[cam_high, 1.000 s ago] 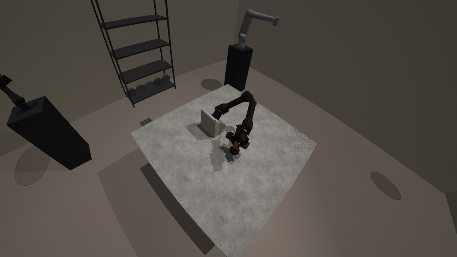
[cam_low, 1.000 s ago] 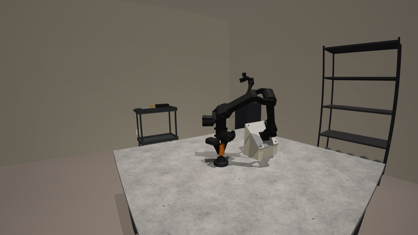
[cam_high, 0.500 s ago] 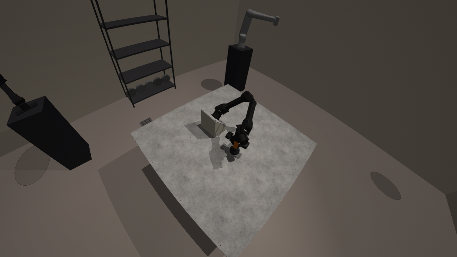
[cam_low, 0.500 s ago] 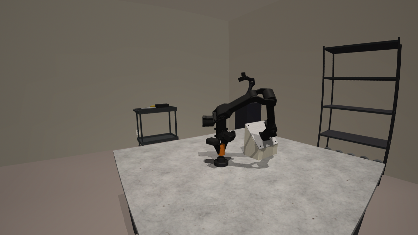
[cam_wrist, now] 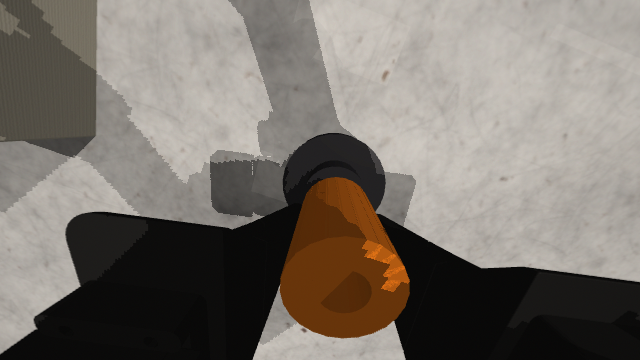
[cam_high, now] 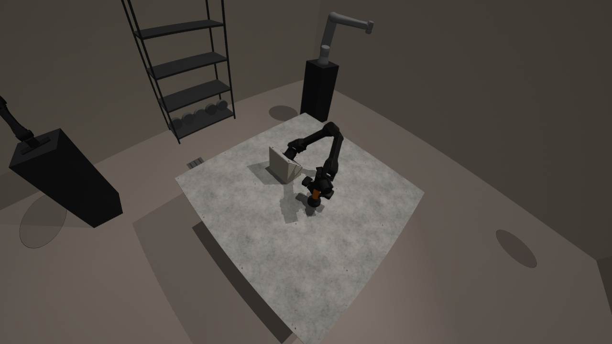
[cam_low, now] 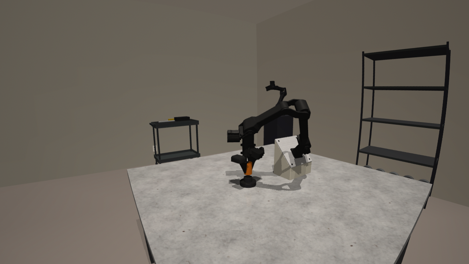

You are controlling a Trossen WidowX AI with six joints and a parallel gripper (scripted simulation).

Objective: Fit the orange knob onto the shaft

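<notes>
My gripper tip is now 20 mm below the orange knob. Also, from my gripper tip: dark round pedestal 40 mm below.
</notes>
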